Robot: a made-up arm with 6 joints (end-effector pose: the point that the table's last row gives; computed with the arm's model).
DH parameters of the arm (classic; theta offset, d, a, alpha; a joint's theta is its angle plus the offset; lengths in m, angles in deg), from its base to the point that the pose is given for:
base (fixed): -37.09 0 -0.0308 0
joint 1: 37.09 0.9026 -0.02 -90
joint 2: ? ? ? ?
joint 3: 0.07 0.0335 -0.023 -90
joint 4: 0 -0.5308 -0.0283 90
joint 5: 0 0.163 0.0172 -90
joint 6: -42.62 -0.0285 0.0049 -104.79
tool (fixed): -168.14 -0.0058 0 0
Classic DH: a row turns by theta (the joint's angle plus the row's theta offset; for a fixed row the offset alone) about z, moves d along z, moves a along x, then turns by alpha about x.
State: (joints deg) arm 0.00 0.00 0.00 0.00 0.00 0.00
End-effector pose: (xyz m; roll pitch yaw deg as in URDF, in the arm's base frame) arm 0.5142 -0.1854 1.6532 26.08 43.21 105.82
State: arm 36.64 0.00 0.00 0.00 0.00 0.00
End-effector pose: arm 0.5295 0.1765 1.6532 26.08 43.21 142.46
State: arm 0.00 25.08 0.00 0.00 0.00 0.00
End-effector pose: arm 0.7797 -0.1854 1.3456 54.96 32.40 123.84
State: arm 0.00 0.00 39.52 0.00 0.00 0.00
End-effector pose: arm 0.4085 -0.1854 2.0160 -28.00 40.89 68.07
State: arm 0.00 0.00 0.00 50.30 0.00 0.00
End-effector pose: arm 0.5142 -0.1325 1.7884 127.19 77.66 -158.37
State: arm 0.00 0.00 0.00 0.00 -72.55 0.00
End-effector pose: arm 0.5115 -0.1854 1.6155 92.71 0.90 135.46
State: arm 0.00 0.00 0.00 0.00 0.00 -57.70
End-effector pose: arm 0.5142 -0.1817 1.6470 12.39 -13.12 101.77
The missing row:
joint 2: -89.93 0 0.7849 180
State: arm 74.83 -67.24 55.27 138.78 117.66 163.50
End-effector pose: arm -0.3817 -1.0123 1.5813 30.45 46.69 -140.45
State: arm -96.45 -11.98 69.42 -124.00 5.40 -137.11
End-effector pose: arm 0.0356 -0.0341 2.1991 -82.03 21.87 -152.05
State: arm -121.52 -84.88 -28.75 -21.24 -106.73 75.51
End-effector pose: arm 0.0339 0.4298 1.3493 114.80 30.07 103.47
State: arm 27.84 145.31 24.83 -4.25 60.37 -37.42
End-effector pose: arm 0.1812 -0.1011 -0.1856 75.60 -4.40 125.81
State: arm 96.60 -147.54 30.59 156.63 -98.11 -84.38
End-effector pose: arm -0.0054 -0.9673 0.1647 126.36 -24.68 -38.11
